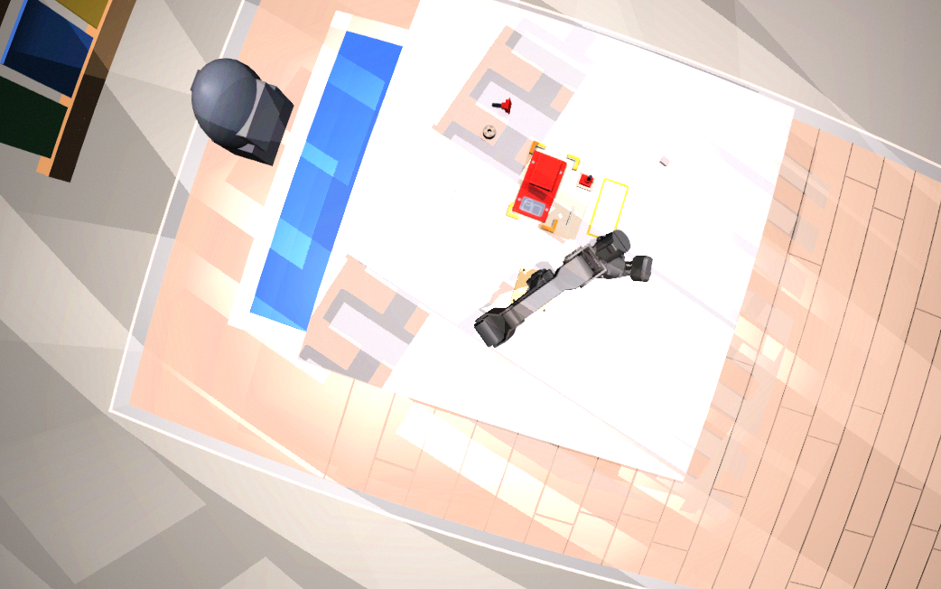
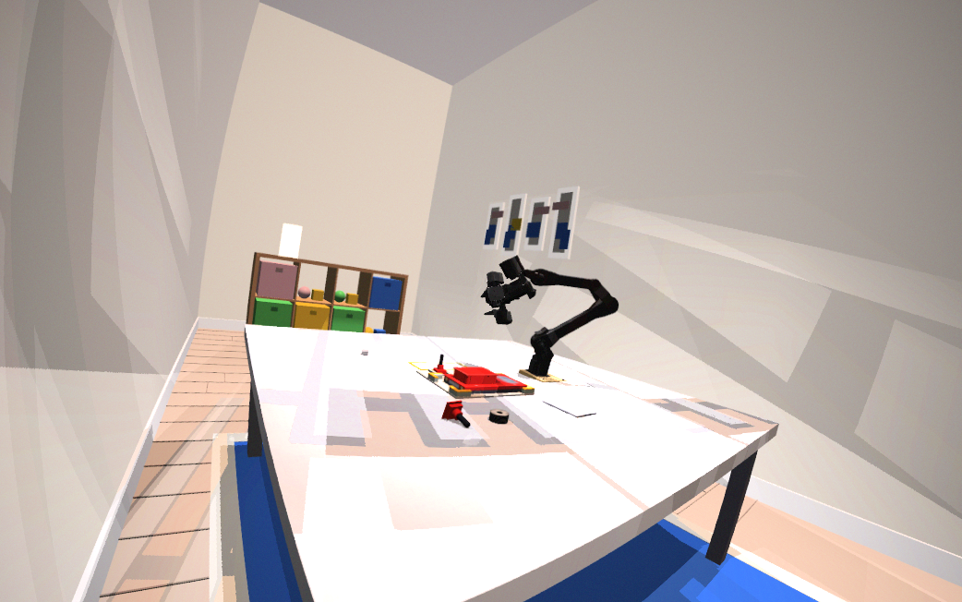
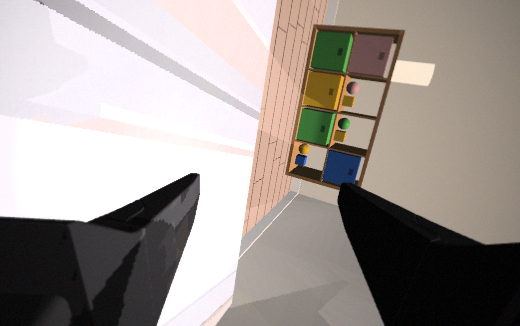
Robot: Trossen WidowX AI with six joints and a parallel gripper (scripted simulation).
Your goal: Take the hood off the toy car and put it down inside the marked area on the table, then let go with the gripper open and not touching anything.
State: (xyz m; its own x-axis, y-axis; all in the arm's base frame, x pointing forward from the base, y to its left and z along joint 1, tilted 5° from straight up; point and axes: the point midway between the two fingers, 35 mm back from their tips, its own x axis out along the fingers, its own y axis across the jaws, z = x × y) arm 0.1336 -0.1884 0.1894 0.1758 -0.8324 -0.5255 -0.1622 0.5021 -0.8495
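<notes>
Now: the red hood 34 cm to the left of my gripper tip, 19 cm ahead of it and 16 cm below it.
</notes>
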